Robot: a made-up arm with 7 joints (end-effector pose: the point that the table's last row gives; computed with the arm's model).
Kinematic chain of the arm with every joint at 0, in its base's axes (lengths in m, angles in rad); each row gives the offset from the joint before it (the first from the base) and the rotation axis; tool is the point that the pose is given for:
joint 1: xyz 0 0 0.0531 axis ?
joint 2: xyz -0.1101 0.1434 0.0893 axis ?
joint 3: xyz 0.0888 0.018 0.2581 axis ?
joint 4: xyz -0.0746 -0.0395 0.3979 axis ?
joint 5: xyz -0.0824 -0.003 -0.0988 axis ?
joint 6: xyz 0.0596 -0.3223 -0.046 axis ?
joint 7: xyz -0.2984 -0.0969 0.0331 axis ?
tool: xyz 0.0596 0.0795 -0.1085
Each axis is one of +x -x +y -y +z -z.
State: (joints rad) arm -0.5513 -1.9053 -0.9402 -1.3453 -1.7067 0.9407 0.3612
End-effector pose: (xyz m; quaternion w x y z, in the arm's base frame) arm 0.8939 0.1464 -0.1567 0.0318 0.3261 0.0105 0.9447
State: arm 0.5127 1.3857 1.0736 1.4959 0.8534 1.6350 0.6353
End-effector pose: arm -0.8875 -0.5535 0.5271 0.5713 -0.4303 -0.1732 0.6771
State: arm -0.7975 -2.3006 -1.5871 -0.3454 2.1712 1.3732 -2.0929
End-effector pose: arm -0.0002 -0.0441 -0.1943 0.3413 0.0164 -0.8879 0.3080
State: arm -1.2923 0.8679 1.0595 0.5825 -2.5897 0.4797 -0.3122
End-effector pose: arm -0.0523 0.3927 0.2260 0.0190 -0.0900 0.7994 0.5937
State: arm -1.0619 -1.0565 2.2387 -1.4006 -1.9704 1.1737 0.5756
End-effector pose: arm 0.2103 -0.7587 0.4866 0.3635 0.6362 0.5750 -0.3639
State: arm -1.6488 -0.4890 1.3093 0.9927 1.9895 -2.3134 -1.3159
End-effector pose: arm 0.2794 -0.3859 0.6565 0.4879 -0.1298 -0.8126 0.2912
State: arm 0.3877 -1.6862 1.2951 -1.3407 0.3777 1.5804 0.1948
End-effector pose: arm 0.2237 0.0194 0.1206 0.3275 -0.6285 -0.4466 0.5461
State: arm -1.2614 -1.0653 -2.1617 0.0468 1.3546 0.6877 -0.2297
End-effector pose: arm 0.2756 -0.1030 0.5289 0.2595 0.2381 0.2598 -0.8991
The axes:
joint 1: +z
joint 2: -y
joint 3: +z
joint 4: -x
joint 5: +z
joint 6: +x
joint 7: +z

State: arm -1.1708 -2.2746 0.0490 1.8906 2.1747 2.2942 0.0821
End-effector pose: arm 0.1312 -0.2234 -0.5043 0.5585 -0.1468 -0.8150 -0.0482
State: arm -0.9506 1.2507 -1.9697 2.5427 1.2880 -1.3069 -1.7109
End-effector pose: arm -0.5763 0.6093 0.5761 0.4867 -0.5574 0.3305 -0.5858
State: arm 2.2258 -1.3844 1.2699 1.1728 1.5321 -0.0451 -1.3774
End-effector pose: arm -0.7088 0.3306 -0.1817 0.3467 0.1430 -0.0693 -0.9244
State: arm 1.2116 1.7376 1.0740 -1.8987 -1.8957 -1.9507 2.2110
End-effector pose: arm -0.1775 -1.1881 0.0023 0.1424 0.5208 -0.4495 -0.7116
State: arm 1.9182 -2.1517 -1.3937 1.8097 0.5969 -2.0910 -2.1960
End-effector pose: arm -0.5375 0.4778 -0.5383 0.3931 0.1884 0.0311 -0.8995
